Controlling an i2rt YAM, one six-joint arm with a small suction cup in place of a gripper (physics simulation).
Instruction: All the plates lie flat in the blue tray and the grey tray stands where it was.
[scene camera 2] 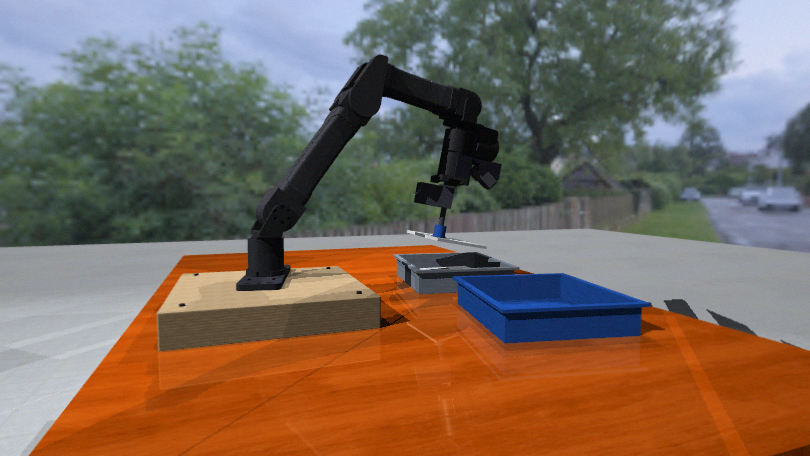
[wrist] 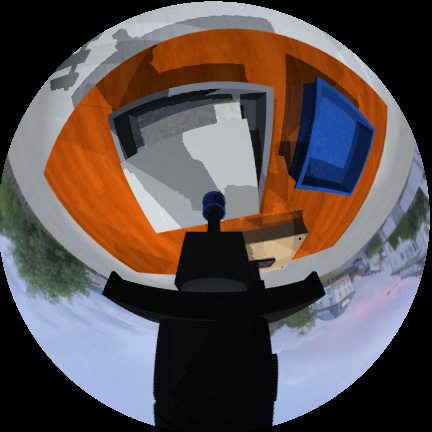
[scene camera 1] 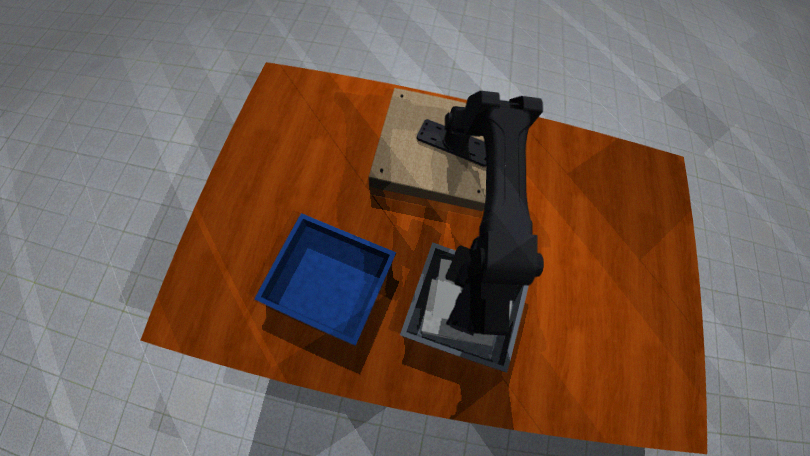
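Pixels of known places: end effector, tool point: (scene camera 2: 437,241) (wrist: 213,197); arm's base, origin of the base link: (scene camera 2: 266,279) (wrist: 249,263) (scene camera 1: 454,143).
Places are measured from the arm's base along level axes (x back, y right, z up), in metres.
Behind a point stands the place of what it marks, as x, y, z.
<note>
My gripper, a small blue suction cup (scene camera 2: 439,231) (wrist: 214,206) {-0.352, -0.138, 0.048}, is on the upper face of a thin pale grey plate (scene camera 2: 464,244) {-0.400, -0.090, 0.046} (wrist: 220,150) {-0.416, -0.130, 0.046} and holds it, roughly level, in the air above the grey tray (scene camera 1: 453,352) {-0.501, -0.177, 0.000} (scene camera 2: 436,283) {-0.330, -0.055, -0.029} (wrist: 268,135) {-0.433, -0.057, 0.000}. The cup is hidden behind the arm in scene camera 1. In the wrist view another pale plate (wrist: 175,122) {-0.449, -0.195, -0.029} shows in the grey tray, partly covered by the held one; how many lie there I cannot tell. The blue tray (scene camera 1: 325,288) {-0.477, 0.144, -0.047} (scene camera 2: 572,328) {-0.455, 0.260, -0.034} (wrist: 332,132) {-0.483, 0.132, -0.047} stands beside the grey tray with no plate visible in it.
The arm (scene camera 1: 507,186) {-0.324, -0.107, 0.390} (scene camera 2: 323,152) {-0.105, -0.011, 0.231} stands on a light wooden base block (scene camera 1: 419,164) {-0.102, 0.061, 0.000} (scene camera 2: 272,325) {-0.033, 0.195, -0.030} (wrist: 275,247) {-0.116, 0.065, 0.000} at the back of the orange wooden table (scene camera 1: 226,198) {-0.374, 0.490, -0.050} (scene camera 2: 396,396) {-0.181, 0.400, -0.050} (wrist: 80,165) {-0.427, -0.502, -0.050}. A narrow gap separates the raised walls of the two trays.
</note>
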